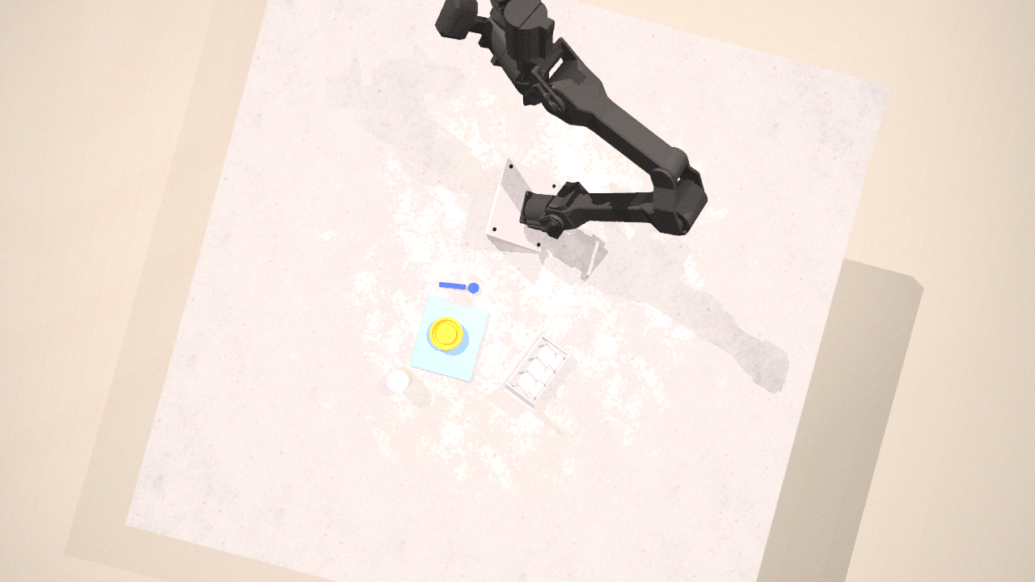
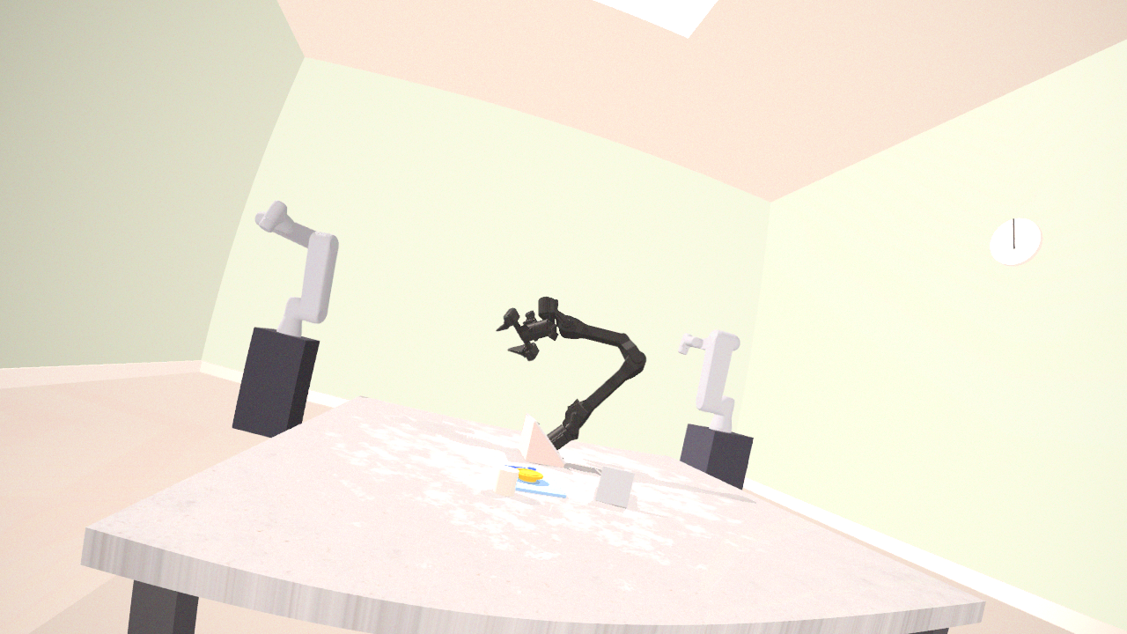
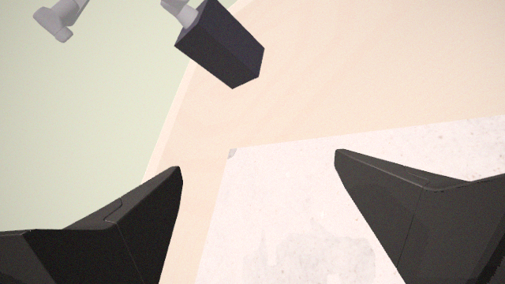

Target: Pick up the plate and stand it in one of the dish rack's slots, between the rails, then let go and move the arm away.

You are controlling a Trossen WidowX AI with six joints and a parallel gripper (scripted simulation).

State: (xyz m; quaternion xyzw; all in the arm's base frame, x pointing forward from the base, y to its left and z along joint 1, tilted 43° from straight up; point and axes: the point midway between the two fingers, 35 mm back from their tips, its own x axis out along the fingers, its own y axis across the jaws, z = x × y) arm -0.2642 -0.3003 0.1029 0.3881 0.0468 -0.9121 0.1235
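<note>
Right now the yellow plate is 56 cm ahead of my gripper tip, 5 cm to the left of it and 31 cm below it. The rest, counted from my gripper tip: blue spoon 46 cm ahead, 6 cm to the left, 32 cm below; dish rack 59 cm ahead, 25 cm to the left, 30 cm below; mat 57 cm ahead, 6 cm to the left, 32 cm below.
</note>
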